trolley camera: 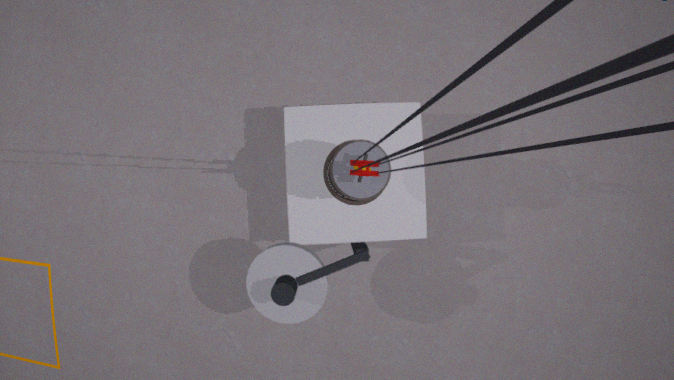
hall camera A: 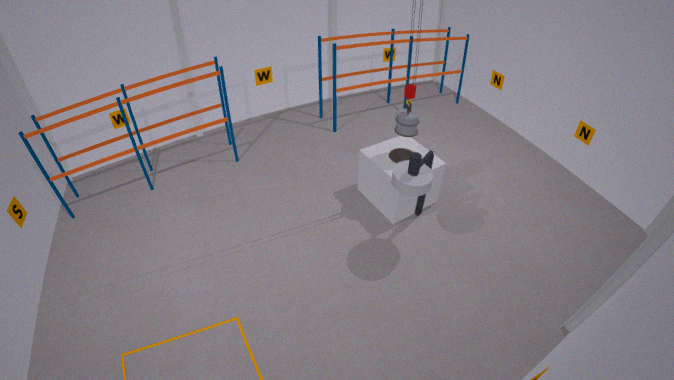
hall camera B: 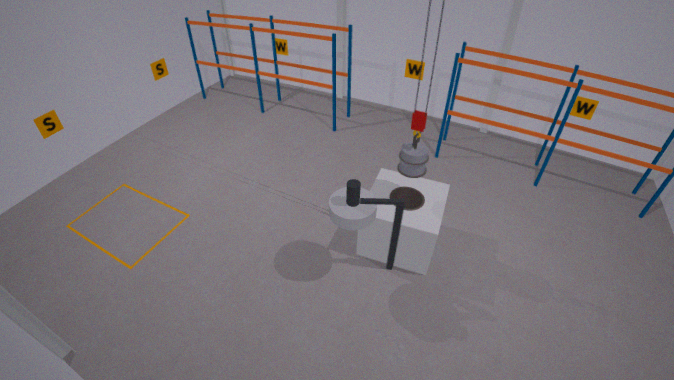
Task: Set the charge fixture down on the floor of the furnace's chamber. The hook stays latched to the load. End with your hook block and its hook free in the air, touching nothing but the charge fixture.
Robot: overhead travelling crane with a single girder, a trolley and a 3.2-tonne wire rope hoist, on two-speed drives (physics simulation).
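The charge fixture (hall camera A: pixel 406 125) (hall camera B: pixel 413 160) (trolley camera: pixel 360 191), a grey stack of round discs, hangs upright from my hook (hall camera A: pixel 409 103) (hall camera B: pixel 417 135) under the red hook block (hall camera A: pixel 410 91) (hall camera B: pixel 419 121) (trolley camera: pixel 365 173). My hook is shut on its lifting eye. The furnace (hall camera A: pixel 375 177) (hall camera B: pixel 392 250) (trolley camera: pixel 310 220) is a white block with a dark round chamber opening (hall camera A: pixel 398 155) (hall camera B: pixel 407 198) in its top. The fixture is in the air above the furnace. In the trolley view it covers most of the opening, slightly right of its centre; the opening's brown rim shows at left and below. The chamber floor is hidden.
The round white lid (hall camera A: pixel 412 184) (hall camera B: pixel 352 217) (trolley camera: pixel 310 302) is swung aside on a black arm (hall camera B: pixel 380 201) (trolley camera: pixel 330 268) beside the furnace. Blue and orange racks (hall camera A: pixel 334 90) (hall camera B: pixel 334 85) stand along the W wall. A yellow square outline (hall camera A: pixel 180 336) (hall camera B: pixel 100 247) (trolley camera: pixel 54 315) marks the floor.
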